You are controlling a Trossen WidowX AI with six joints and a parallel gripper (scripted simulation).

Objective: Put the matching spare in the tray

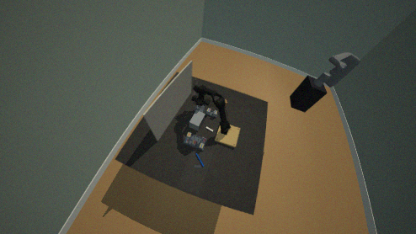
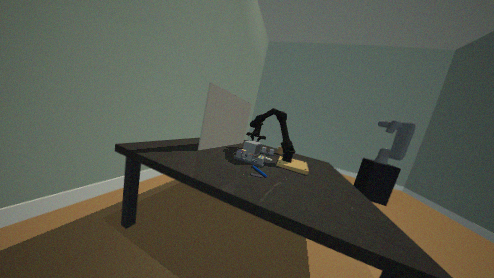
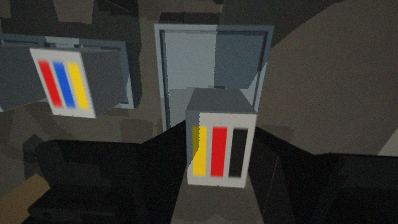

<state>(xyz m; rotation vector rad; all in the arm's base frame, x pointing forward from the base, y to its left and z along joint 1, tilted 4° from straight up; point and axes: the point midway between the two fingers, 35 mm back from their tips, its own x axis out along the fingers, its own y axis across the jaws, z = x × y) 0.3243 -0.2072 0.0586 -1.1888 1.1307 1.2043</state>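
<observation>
My gripper tip is now 10 mm past the grey tray, 10 mm to the right of it and 50 mm above it. Also, from my gripper tip: tall grey panel 220 mm ahead, 170 mm to the left, 170 mm above; mounted unit 30 mm behind, 200 mm to the left.
</observation>
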